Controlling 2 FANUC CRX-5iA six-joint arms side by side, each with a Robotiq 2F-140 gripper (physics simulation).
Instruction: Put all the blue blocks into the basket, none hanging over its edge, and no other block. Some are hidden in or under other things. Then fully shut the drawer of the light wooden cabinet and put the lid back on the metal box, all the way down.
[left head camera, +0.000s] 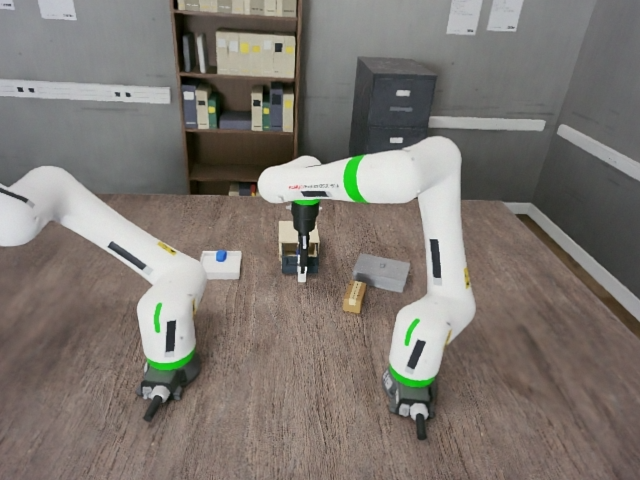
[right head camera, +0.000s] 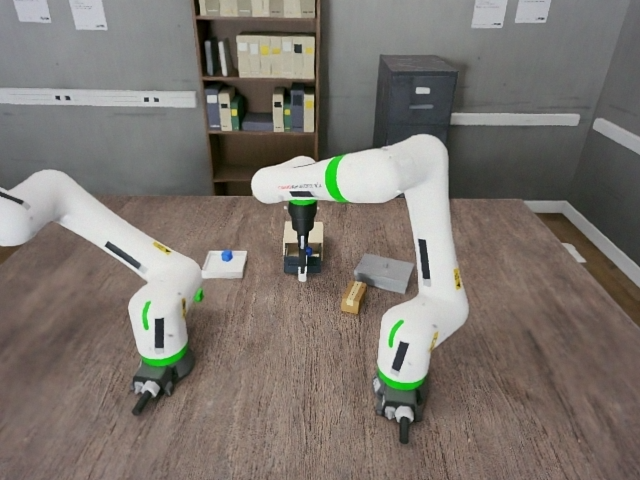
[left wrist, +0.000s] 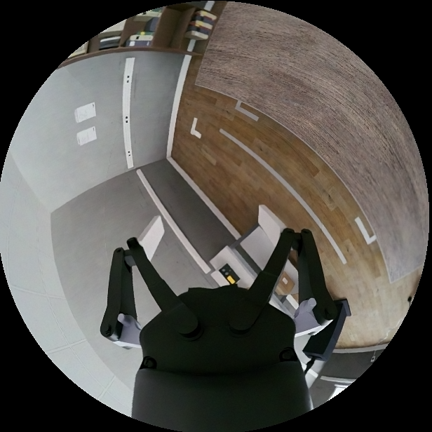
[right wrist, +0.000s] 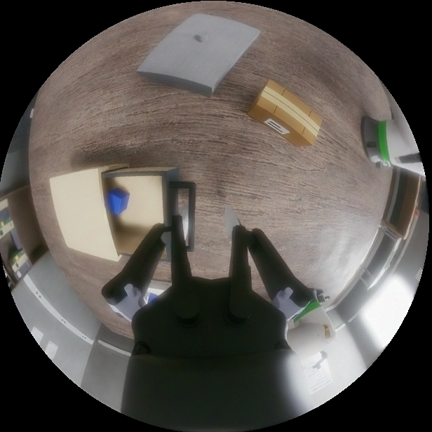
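The light wooden cabinet (left head camera: 289, 229) (right head camera: 290, 230) (right wrist: 80, 212) has its drawer (left head camera: 288, 266) (right head camera: 290, 265) (right wrist: 146, 205) pulled out. A blue block (right head camera: 308, 251) (right wrist: 118, 201) lies inside, toward the cabinet. My right gripper (left head camera: 302, 273) (right head camera: 302, 272) (right wrist: 207, 211) is open and empty at the drawer front; in the right wrist view one fingertip shows within the dark handle's outline. Another blue block (left head camera: 221, 255) (right head camera: 226, 255) sits at the back of the white basket (left head camera: 222, 269) (right head camera: 223, 268). The grey metal box (left head camera: 379, 273) (right head camera: 382, 273) (right wrist: 200, 57) has its knobbed lid on. My left gripper (left wrist: 209, 218) is open and empty, away from the table.
A brown taped carton (left head camera: 353, 298) (right head camera: 352, 298) (right wrist: 287, 112) lies near the metal box. A small green thing (right head camera: 199, 295) shows beside the left arm, partly hidden. The left arm stands close to the basket; the right arm reaches across above the cabinet.
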